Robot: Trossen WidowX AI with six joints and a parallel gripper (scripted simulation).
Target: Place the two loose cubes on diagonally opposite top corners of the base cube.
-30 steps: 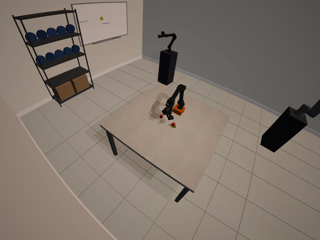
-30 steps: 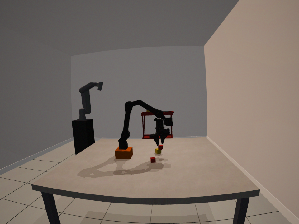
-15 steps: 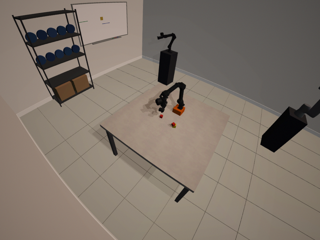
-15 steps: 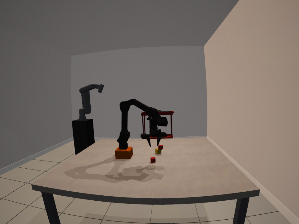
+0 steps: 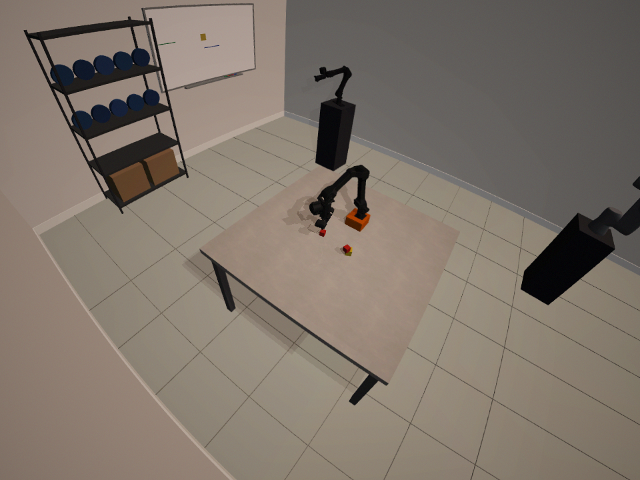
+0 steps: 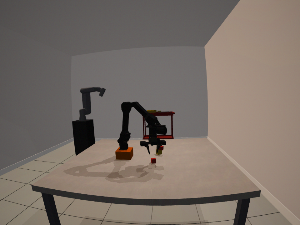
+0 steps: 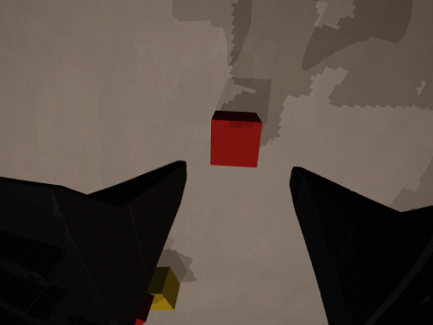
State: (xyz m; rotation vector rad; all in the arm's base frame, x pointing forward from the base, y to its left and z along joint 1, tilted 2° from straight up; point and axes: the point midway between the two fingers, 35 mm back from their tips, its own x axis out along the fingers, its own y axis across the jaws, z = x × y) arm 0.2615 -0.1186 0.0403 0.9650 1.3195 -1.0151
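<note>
My gripper tip is now 20 mm short of the yellow base cube, 220 mm to the right of it and 50 mm above it.
</note>
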